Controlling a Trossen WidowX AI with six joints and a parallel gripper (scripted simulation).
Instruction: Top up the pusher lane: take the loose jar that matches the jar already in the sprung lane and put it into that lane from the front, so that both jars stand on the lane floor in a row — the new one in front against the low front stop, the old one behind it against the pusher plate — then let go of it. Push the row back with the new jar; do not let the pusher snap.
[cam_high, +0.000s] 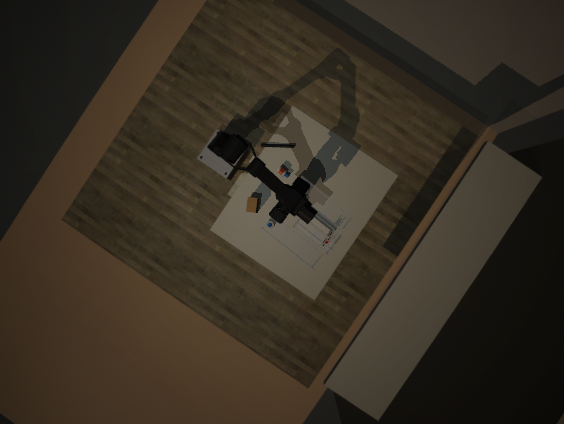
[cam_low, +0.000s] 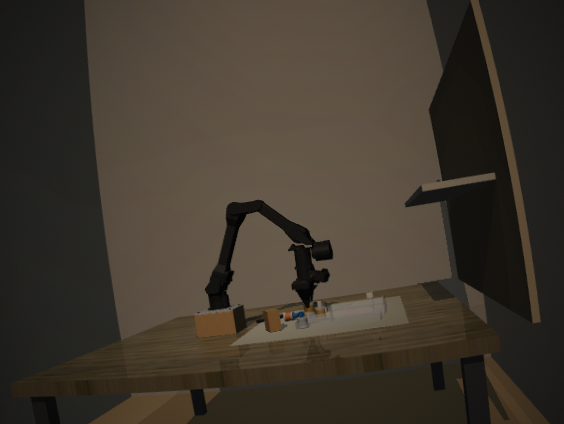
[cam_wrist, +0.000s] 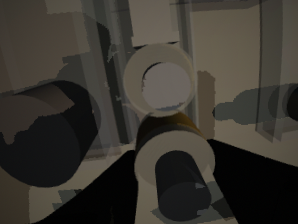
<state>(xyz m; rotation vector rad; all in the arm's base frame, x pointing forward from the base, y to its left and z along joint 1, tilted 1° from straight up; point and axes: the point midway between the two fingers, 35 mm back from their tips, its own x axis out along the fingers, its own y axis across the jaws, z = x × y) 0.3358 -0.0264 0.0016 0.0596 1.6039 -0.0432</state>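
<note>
Now: gripper tip 80 mm to the right of the grey cylinder, 20 mm short of it and 20 mm above it. From my gripper tip the other things lie so: wooden block: 110 mm behind, 100 mm to the right, 20 mm below; thin dark bar: 170 mm to the left, 170 mm behind, 50 mm below; clear lane: 150 mm ahead, 30 mm to the right, 30 mm below.
</note>
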